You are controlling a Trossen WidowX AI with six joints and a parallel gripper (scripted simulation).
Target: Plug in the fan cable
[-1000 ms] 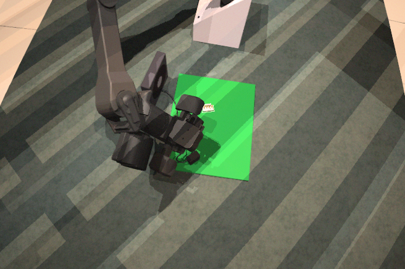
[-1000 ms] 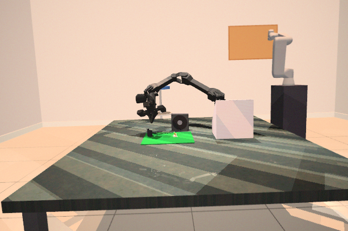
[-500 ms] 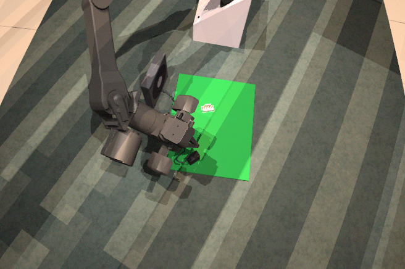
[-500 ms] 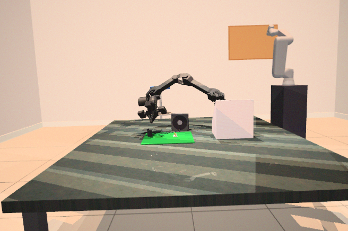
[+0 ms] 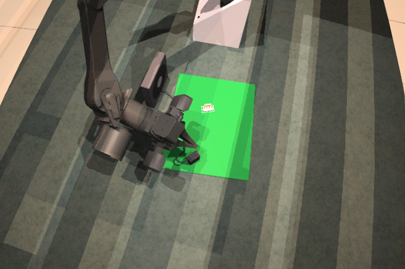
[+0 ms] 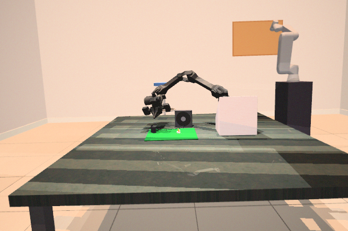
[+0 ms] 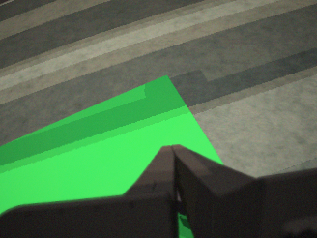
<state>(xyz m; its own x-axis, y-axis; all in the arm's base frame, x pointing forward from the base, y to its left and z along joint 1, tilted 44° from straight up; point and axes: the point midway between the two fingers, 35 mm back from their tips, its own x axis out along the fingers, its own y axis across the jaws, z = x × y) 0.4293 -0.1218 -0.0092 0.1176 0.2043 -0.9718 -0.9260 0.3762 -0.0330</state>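
My gripper tip is now 8 cm above the dark fan plug, 1 cm to the left of it and 1 cm short of it. From my gripper tip the other things lie so: dark square fan: 20 cm behind, 13 cm to the right, 4 cm below; then four-pin header: 15 cm behind, 10 cm below, 2 cm to the left; then green board: 11 cm below, 11 cm behind, 4 cm to the left.
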